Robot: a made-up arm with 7 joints.
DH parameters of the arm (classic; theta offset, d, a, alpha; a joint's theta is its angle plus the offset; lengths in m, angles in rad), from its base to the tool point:
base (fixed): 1.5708 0.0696 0 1.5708
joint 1: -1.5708 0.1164 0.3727 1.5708
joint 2: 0 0.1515 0.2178 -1.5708
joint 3: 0 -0.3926 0.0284 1.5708
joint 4: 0 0.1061 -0.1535 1.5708
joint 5: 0 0.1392 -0.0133 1.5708
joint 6: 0 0.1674 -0.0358 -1.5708
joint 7: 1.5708 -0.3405 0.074 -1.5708
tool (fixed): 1.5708 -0.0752 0 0
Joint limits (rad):
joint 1: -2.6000..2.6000
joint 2: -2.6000..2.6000
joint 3: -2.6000..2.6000
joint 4: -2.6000..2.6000
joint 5: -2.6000..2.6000
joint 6: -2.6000..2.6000
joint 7: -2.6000..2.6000
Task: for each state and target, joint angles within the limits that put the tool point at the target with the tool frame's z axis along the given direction. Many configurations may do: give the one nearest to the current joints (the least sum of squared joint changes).
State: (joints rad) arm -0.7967 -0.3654 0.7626 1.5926 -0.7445 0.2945 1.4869
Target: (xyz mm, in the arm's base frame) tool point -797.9 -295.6 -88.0 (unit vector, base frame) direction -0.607 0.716 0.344
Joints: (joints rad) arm -0.3384 -0.7471 1.1200 1.9235 -1.0516 -0.6275 1.2443
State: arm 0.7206 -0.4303 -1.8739 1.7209 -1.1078 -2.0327 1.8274
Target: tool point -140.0 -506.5 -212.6 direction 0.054 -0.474 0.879
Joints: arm 0.9894 -0.9510 -1.6371 1.2180 -2.0870 -2.1655 1.7814
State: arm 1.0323 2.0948 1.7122 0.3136 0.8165 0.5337 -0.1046
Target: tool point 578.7 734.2 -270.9 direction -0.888 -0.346 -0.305
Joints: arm 1.5184 1.4720 1.3053 0.8077 1.4394 0.6034 -0.1013
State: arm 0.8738 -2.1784 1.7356 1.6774 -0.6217 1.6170 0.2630
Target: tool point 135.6 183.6 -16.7 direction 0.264 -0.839 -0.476
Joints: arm 0.6537 -2.0409 1.7218 2.1600 -0.5300 2.0186 0.1158
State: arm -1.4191 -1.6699 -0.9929 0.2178 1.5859 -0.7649 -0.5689
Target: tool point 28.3 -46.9 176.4 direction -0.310 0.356 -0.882
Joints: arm -2.0275 -1.9279 -0.8840 0.4202 1.5294 -0.4918 -0.3351
